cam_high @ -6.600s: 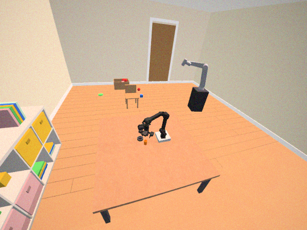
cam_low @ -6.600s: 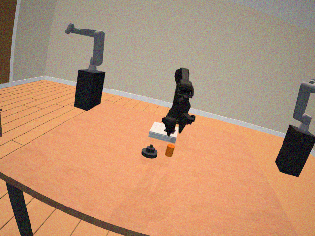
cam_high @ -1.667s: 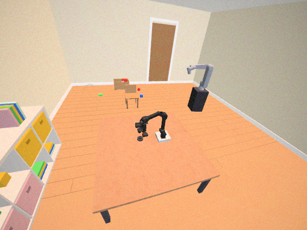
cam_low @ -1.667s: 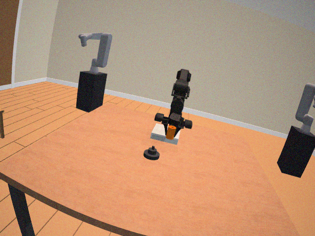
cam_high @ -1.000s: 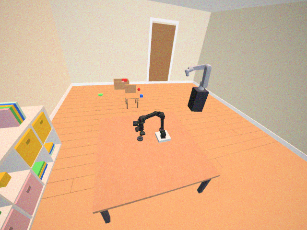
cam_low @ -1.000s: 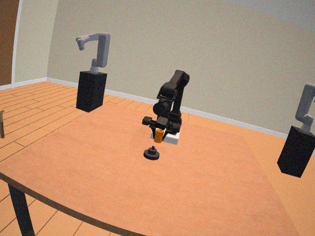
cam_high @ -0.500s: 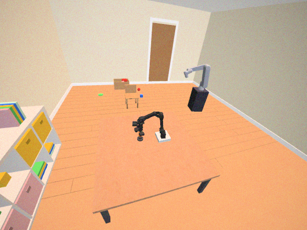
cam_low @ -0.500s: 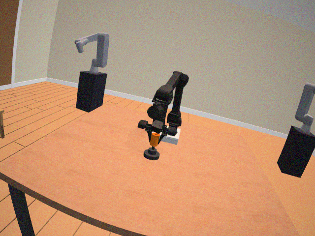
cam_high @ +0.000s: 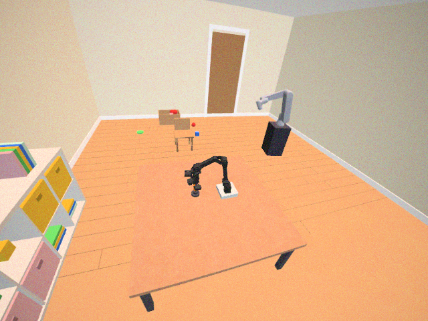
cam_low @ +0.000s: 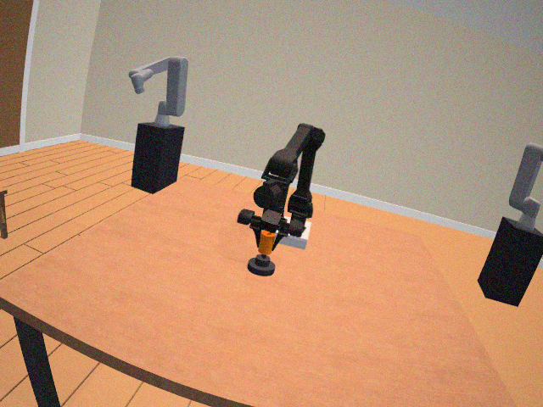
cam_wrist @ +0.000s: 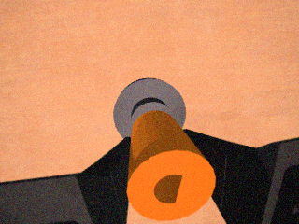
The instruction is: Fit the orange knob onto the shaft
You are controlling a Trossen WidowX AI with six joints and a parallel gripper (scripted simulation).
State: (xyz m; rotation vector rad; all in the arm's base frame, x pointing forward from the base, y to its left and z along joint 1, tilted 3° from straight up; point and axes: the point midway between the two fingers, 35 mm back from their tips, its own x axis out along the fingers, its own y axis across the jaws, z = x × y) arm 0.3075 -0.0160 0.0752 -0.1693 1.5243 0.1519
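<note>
My gripper tip is now 2 cm below the orange knob. Also, from my gripper tip: pedestal (4 cm below).
</note>
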